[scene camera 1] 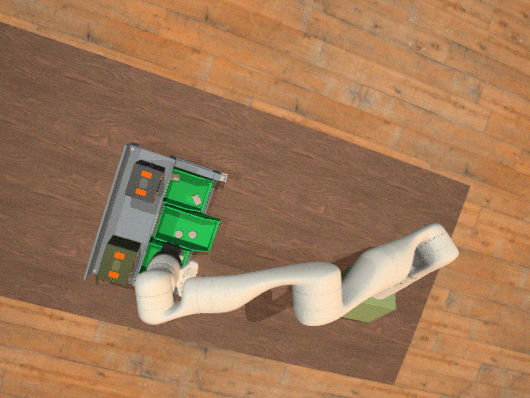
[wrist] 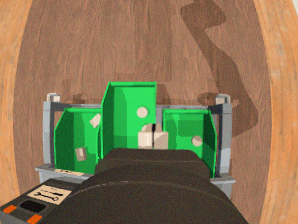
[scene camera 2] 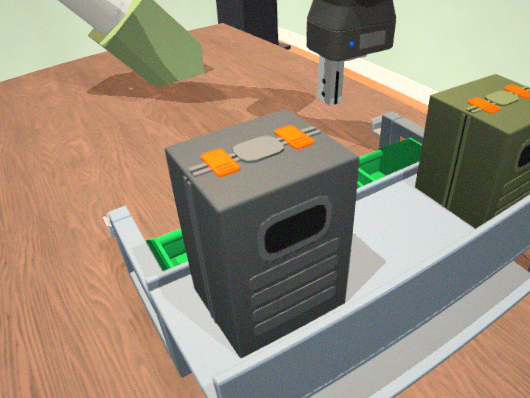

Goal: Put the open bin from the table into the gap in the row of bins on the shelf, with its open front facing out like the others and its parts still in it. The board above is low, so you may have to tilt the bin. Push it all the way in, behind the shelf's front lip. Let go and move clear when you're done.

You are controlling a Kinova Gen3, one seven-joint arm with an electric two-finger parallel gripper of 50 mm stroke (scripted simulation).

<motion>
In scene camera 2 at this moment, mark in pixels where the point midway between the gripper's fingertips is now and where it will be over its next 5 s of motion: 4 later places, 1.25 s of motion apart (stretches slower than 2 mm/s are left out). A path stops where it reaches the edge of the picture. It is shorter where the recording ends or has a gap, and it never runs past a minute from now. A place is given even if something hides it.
My gripper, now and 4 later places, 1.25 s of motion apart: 329, 100; 264, 114; 233, 98; 240, 144; 241, 173
</motion>
